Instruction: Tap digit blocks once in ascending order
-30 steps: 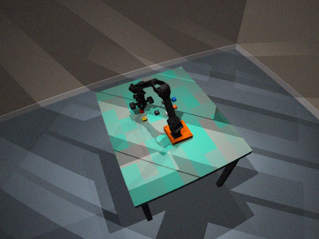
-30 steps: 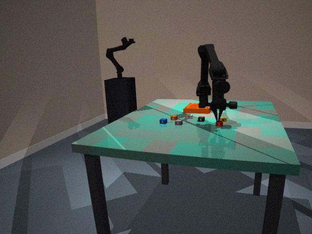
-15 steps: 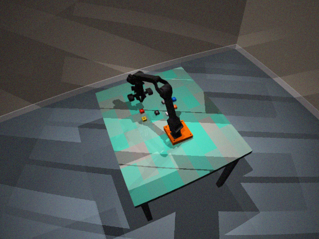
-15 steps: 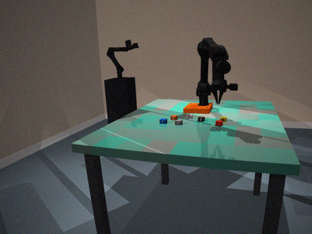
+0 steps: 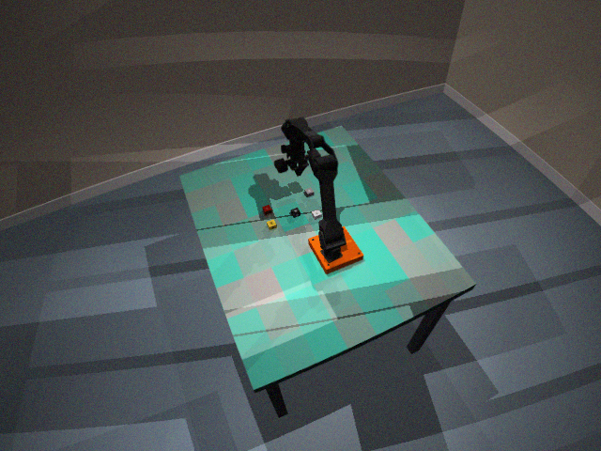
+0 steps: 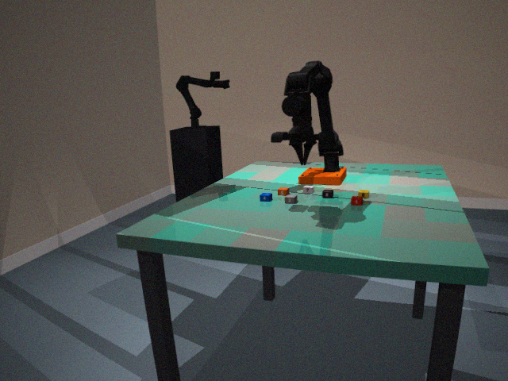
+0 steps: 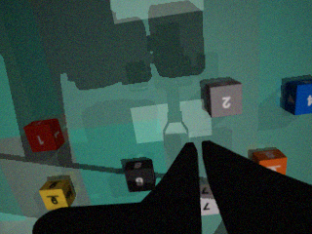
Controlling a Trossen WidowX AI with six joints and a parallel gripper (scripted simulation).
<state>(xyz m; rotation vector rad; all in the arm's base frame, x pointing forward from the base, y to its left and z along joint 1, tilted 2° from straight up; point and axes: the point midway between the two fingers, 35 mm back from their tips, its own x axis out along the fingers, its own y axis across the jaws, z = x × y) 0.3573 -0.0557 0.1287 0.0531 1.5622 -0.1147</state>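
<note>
Right now my gripper tip is 11 cm above the grey block, 4 cm to the left of it and 1 cm past it. Also, from my gripper tip: orange block (11 cm below, 11 cm behind, 9 cm to the right); black block (11 cm below, 9 cm behind, 7 cm to the left); blue block (13 cm to the right, 11 cm below, 3 cm behind).
</note>
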